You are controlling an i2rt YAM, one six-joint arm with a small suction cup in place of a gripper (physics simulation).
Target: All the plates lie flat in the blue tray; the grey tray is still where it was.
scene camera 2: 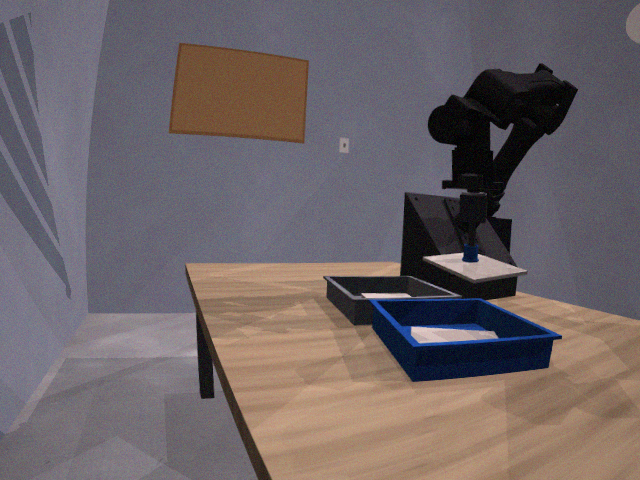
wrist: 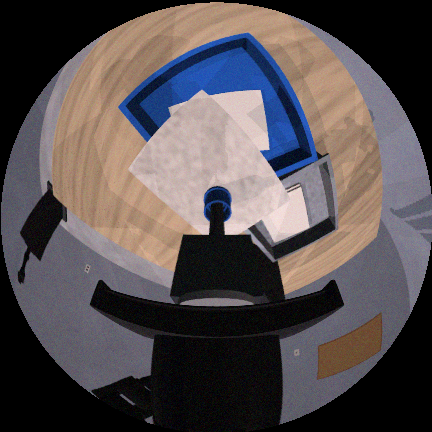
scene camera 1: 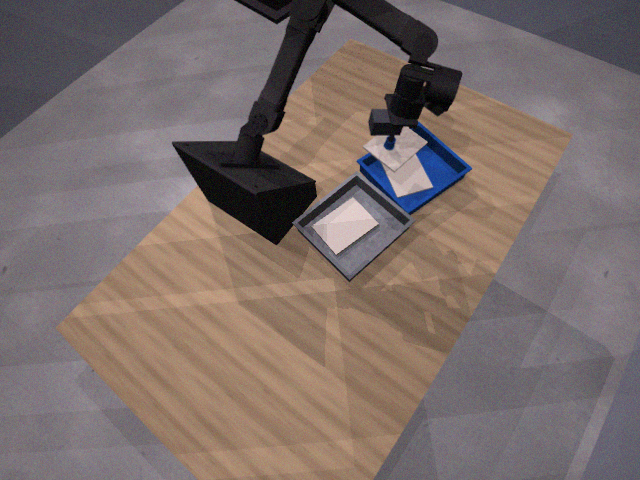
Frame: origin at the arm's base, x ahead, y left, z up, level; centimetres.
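Seen in the pictures: hand, its tool point: (scene camera 2: 470, 266) (wrist: 216, 194) (scene camera 1: 387, 148); arm's base, origin of its link: (scene camera 2: 462, 226) (scene camera 1: 244, 162).
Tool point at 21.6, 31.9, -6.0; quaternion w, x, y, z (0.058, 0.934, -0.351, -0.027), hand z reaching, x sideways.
Pixels of each thing's top centre, then the offset from my tool point to it, as dx, dy, dz. Level surfaces: height alone.
- pale square plate, centre of its top: (wrist: 209, 186) (scene camera 2: 473, 256) (scene camera 1: 396, 141) +1.0, +2.0, +2.0
- blue tray, centre of its top: (wrist: 224, 116) (scene camera 2: 455, 316) (scene camera 1: 413, 164) +6.1, +5.4, -7.0
- second pale plate, centre of its top: (scene camera 2: 456, 339) (wrist: 220, 124) (scene camera 1: 405, 172) +4.7, +4.4, -11.1
- grey tray, centre of its top: (scene camera 2: 387, 285) (wrist: 298, 222) (scene camera 1: 353, 221) +5.9, -20.4, -7.0
- wooden table, height of its surface: dz -12.0
My suction cup (scene camera 1: 389, 144) (scene camera 2: 470, 254) (wrist: 217, 205) is shut on a pale square plate (scene camera 1: 405, 144) (scene camera 2: 485, 268) (wrist: 200, 145) and holds it nearly level. The plate hangs above the inner left part of the blue tray (scene camera 1: 448, 155) (scene camera 2: 480, 361) (wrist: 200, 75) in the first scene view, higher than the tray's rim. A second pale plate (scene camera 1: 410, 180) (scene camera 2: 444, 335) (wrist: 252, 115) lies in the blue tray, partly hidden by the held one. The grey tray (scene camera 1: 356, 268) (scene camera 2: 341, 303) (wrist: 316, 192) holds pale plates (scene camera 1: 346, 227) (scene camera 2: 385, 295) (wrist: 292, 217); the wrist view shows stacked edges, their number unclear.
The two trays stand close together, with their rims near or touching at one corner. The black arm base (scene camera 1: 248, 196) (scene camera 2: 418, 242) stands beside the grey tray on the wooden table (scene camera 1: 232, 335) (scene camera 2: 310, 413) (wrist: 100, 175). A brown board (scene camera 2: 237, 93) (wrist: 350, 347) hangs on the wall.
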